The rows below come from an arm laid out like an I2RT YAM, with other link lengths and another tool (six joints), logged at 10 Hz.
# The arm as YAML. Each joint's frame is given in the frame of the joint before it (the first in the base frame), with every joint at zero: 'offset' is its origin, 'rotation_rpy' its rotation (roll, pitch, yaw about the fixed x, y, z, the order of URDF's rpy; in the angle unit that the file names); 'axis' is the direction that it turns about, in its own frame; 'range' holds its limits. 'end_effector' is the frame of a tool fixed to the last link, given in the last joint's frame.
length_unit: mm
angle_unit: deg
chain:
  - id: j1
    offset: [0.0, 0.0, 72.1]
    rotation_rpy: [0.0, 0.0, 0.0]
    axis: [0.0, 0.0, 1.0]
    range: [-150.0, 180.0]
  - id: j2
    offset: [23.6, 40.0, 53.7]
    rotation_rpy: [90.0, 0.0, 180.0]
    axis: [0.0, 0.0, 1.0]
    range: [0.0, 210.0]
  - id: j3
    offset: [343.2, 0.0, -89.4]
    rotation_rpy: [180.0, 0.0, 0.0]
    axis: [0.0, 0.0, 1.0]
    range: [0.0, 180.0]
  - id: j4
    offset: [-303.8, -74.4, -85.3]
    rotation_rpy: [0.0, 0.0, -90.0]
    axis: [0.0, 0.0, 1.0]
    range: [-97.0, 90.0]
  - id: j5
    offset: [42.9, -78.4, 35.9]
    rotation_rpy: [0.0, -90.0, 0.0]
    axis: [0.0, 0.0, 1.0]
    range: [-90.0, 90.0]
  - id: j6
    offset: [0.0, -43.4, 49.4]
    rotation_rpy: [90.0, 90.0, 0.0]
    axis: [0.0, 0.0, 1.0]
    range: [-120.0, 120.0]
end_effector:
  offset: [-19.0, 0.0, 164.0]
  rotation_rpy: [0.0, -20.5, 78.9]
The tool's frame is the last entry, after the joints.
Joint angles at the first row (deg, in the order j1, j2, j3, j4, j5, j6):
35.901 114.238 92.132 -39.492 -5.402 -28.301
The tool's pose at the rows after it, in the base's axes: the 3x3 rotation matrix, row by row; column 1 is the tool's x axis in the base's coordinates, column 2 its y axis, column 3 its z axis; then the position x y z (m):
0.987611 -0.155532 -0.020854; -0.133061 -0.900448 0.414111; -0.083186 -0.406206 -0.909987; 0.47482 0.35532 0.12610
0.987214 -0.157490 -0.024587; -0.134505 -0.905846 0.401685; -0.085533 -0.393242 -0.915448; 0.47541 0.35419 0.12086
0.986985 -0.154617 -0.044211; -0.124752 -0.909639 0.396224; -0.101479 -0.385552 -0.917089; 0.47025 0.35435 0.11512
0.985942 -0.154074 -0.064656; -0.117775 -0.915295 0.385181; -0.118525 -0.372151 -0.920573; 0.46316 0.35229 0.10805
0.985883 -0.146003 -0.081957; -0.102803 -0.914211 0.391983; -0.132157 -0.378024 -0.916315; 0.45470 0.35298 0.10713
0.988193 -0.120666 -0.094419; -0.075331 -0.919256 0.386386; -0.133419 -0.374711 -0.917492; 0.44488 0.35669 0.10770
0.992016 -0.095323 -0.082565; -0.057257 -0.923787 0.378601; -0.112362 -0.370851 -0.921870; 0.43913 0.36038 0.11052
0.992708 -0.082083 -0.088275; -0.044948 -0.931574 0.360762; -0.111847 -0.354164 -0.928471; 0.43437 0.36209 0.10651
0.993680 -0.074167 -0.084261; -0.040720 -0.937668 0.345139; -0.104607 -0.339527 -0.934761; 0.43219 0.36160 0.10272
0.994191 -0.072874 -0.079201; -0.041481 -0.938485 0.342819; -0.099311 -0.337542 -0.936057; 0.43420 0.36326 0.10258
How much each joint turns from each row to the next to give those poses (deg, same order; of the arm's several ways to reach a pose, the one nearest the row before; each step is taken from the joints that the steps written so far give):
0.095 1.169 1.048 -0.489 0.565 -0.345
0.044 0.594 0.159 -0.233 0.462 -0.171
0.146 0.202 -0.433 -0.356 -0.481 -0.264
0.176 -0.020 -0.930 -0.364 -0.222 -0.230
0.197 -0.797 -1.286 0.166 -1.011 -0.209
0.823 -0.749 -0.925 -0.096 -0.238 -0.773
0.990 -0.954 -1.047 0.747 0.896 -0.525
0.690 0.200 -0.221 -0.280 0.660 -0.454
0.448 0.023 -0.565 0.269 0.916 -0.298
0.123 0.338 0.427 0.051 0.338 0.017

